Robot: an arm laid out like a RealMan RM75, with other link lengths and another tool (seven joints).
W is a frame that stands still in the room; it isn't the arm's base.
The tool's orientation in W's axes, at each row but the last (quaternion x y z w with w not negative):
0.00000 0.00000 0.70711 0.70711
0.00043 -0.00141 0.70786 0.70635
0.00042 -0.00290 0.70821 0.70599
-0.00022 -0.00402 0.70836 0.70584
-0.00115 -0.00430 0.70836 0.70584
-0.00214 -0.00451 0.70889 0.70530
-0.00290 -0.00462 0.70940 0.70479
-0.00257 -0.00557 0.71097 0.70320
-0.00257 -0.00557 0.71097 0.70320
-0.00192 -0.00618 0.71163 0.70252
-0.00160 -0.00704 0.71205 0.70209
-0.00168 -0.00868 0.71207 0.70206
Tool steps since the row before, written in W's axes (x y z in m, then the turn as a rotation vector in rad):
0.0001 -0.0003 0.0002 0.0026 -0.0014 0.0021
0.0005 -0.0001 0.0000 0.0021 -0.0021 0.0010
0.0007 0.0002 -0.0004 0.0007 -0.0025 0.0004
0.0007 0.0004 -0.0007 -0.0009 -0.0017 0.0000
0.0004 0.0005 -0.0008 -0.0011 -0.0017 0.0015
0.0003 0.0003 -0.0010 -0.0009 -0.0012 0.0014
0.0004 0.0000 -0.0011 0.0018 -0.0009 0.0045
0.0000 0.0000 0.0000 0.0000 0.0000 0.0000
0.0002 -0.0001 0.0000 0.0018 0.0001 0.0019
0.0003 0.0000 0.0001 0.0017 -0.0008 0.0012
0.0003 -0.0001 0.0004 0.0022 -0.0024 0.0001
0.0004 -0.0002 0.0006 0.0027 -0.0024 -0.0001
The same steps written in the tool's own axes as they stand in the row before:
-0.0003 -0.0001 0.0002 -0.0014 -0.0026 0.0021
-0.0001 -0.0005 0.0000 -0.0021 -0.0021 0.0010
0.0002 -0.0007 -0.0004 -0.0025 -0.0007 0.0004
0.0004 -0.0007 -0.0007 -0.0017 0.0009 0.0000
0.0005 -0.0004 -0.0008 -0.0017 0.0011 0.0015
0.0003 -0.0003 -0.0010 -0.0012 0.0009 0.0014
0.0000 -0.0004 -0.0011 -0.0009 -0.0018 0.0045
0.0000 0.0000 0.0000 0.0000 0.0000 0.0000
-0.0001 -0.0002 0.0000 0.0001 -0.0018 0.0019
0.0000 -0.0003 0.0001 -0.0008 -0.0017 0.0012
-0.0001 -0.0003 0.0004 -0.0024 -0.0022 0.0001
-0.0002 -0.0004 0.0006 -0.0024 -0.0027 -0.0001

